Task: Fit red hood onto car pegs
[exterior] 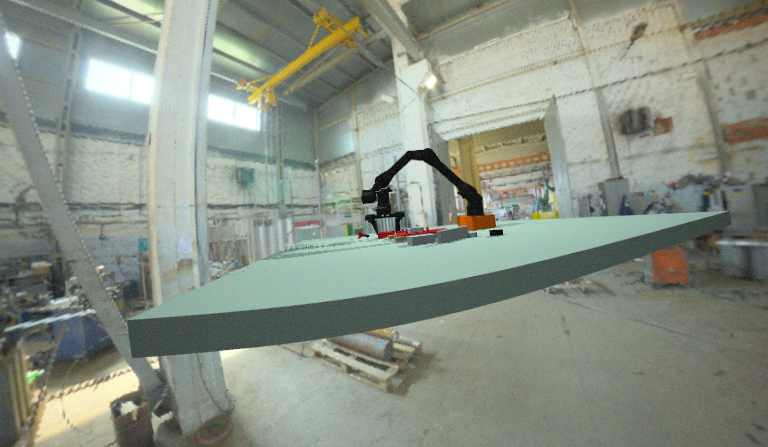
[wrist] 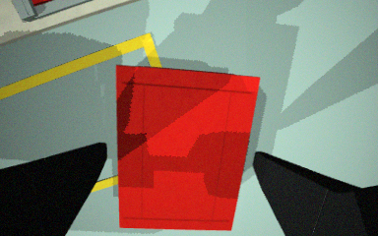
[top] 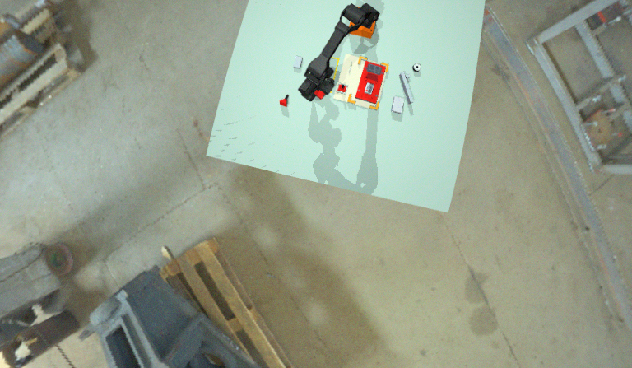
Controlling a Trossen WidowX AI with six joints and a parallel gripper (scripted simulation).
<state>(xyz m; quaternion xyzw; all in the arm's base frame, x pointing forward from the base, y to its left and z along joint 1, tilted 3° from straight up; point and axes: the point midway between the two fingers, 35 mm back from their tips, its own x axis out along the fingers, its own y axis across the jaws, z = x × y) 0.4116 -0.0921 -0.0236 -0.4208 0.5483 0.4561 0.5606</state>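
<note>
The red hood is right at my gripper tip. Also, from my gripper tip: wheel (430 mm to the left, 320 mm behind, 10 mm below); then cream jig (200 mm to the left, 120 mm behind).
</note>
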